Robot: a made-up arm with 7 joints. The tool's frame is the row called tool.
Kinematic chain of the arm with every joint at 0, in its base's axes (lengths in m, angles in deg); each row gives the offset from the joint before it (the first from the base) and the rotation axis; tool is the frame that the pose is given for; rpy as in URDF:
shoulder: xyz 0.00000 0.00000 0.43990 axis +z
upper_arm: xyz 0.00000 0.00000 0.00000 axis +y
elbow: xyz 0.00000 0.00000 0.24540 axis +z
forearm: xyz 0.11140 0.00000 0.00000 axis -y
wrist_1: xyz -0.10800 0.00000 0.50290 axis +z
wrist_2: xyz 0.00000 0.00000 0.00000 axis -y
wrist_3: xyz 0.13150 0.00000 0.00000 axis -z
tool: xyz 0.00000 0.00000 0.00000 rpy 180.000 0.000 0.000
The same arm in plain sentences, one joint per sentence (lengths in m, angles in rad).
The arm has seven revolute joints in a row. What follows holds with every joint at zero, and every direction is one of the base frame's. The first joint sits 0.4399 m along +z from the base frame's origin and turns about +z. The second joint sits at the same point as the first joint and turns about +y. The third joint sits 0.2454 m along +z from the second joint and turns about +z. The fourth joint sits 0.1114 m along +x from the third joint and turns about -y. The fifth joint sits 0.108 m along -x and 0.5029 m along +z from the fourth joint and turns about +z. The sixth joint sits at the same point as the fifth joint and turns about -y. The seventh joint sits 0.1315 m along +x from the sixth joint and turns about -z. The tool frame, which is the frame that the pose is given for, sits at the same point as the seventh joint; its axes are the base frame's turned by roll 3.1416, pitch 0 and yaw 0 rad (as in URDF: about the fixed x, then y, then z).
